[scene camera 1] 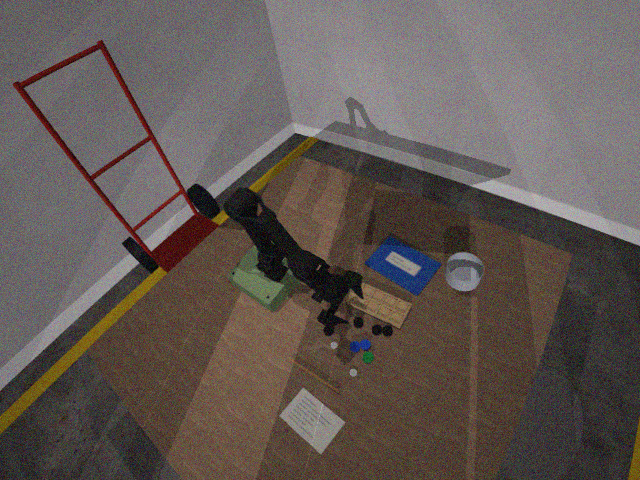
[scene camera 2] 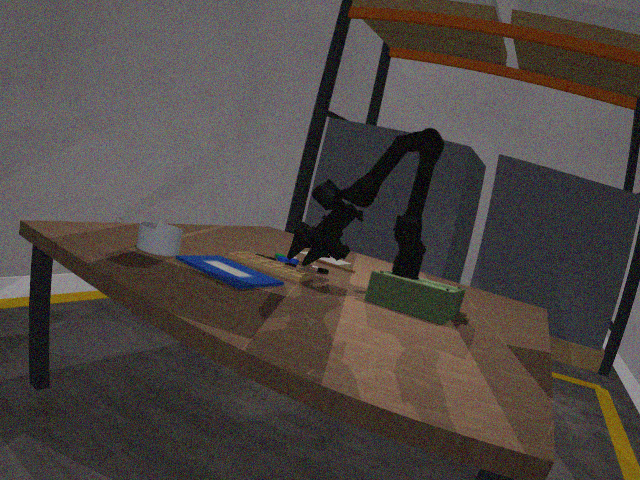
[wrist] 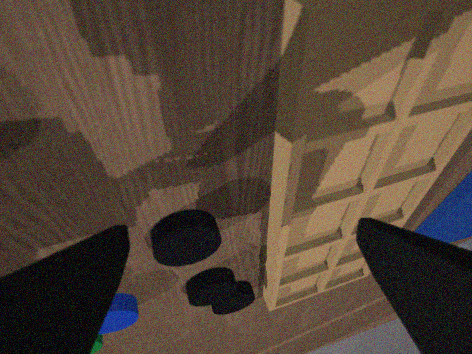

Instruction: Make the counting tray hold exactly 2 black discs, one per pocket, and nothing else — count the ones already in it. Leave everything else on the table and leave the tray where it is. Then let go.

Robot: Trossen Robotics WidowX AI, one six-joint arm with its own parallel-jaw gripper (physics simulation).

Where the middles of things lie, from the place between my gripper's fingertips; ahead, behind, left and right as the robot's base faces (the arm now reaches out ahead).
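I find my gripper 20 mm above the counting tray (scene camera 1: pixel 388 308), 70 mm to the right of it and still 40 mm short of it. There is a grey bowl (scene camera 2: pixel 161 239) as well, 290 mm to the left of my hand, 260 mm ahead of it and 10 mm above it.
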